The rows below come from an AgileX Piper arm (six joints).
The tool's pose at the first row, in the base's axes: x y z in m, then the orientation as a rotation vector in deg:
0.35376 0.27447 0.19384 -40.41 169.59 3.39
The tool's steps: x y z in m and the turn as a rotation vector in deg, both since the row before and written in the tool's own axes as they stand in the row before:
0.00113 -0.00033 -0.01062 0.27 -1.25 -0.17
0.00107 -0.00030 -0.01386 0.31 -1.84 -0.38
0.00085 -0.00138 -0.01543 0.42 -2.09 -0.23
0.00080 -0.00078 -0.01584 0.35 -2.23 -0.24
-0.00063 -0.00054 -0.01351 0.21 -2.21 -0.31
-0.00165 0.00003 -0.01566 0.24 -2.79 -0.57
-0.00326 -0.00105 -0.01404 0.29 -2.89 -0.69
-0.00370 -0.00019 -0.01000 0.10 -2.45 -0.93
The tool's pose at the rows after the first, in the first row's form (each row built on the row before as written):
0.35199 0.27303 0.20428 -40.33 168.29 3.40
0.34968 0.27137 0.21789 -40.40 166.35 3.52
0.34743 0.26859 0.23299 -40.17 164.21 3.58
0.34434 0.26618 0.24838 -39.93 161.94 3.78
0.34229 0.26466 0.26167 -39.82 159.69 4.16
0.33984 0.26368 0.27719 -39.91 156.79 4.62
0.33901 0.26241 0.29156 -40.11 153.74 5.00
0.33878 0.26245 0.30222 -40.76 151.05 5.42

